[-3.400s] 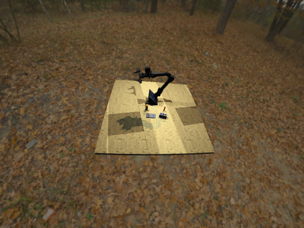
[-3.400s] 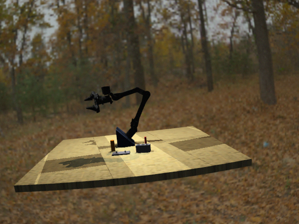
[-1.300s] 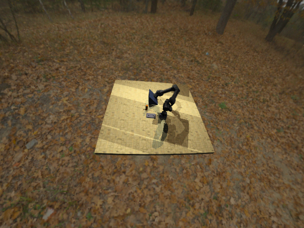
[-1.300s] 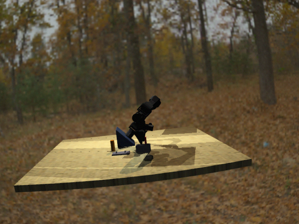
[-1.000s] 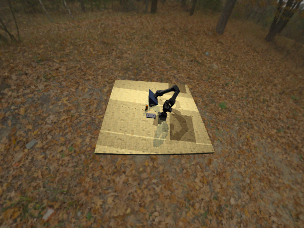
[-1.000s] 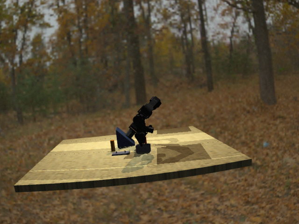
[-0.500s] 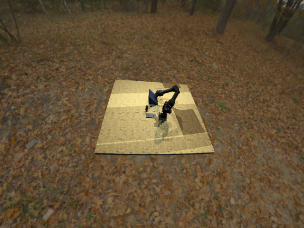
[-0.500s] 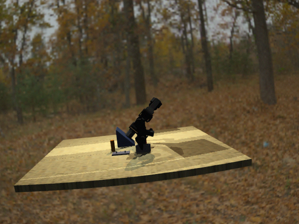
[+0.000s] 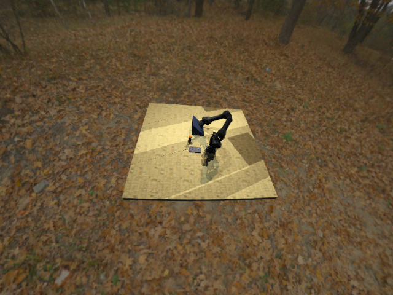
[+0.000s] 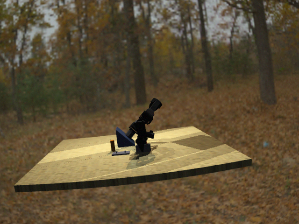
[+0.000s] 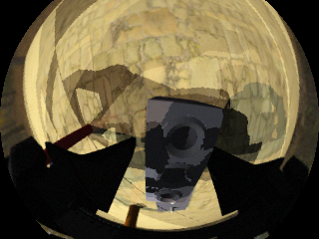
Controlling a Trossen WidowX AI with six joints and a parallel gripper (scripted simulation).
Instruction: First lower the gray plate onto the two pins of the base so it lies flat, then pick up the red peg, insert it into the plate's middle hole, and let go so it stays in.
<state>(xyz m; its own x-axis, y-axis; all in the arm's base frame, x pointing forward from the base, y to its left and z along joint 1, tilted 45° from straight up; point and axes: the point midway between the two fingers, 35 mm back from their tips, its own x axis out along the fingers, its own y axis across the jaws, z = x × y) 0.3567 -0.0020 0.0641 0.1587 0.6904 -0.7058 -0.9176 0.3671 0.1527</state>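
The gray plate is 30 mm above my gripper tip. The rest, counted from my gripper tip: red peg: 100 mm behind, 40 mm to the left, 30 mm above; then orange cylinder: 190 mm to the right, 140 mm behind, 30 mm above.
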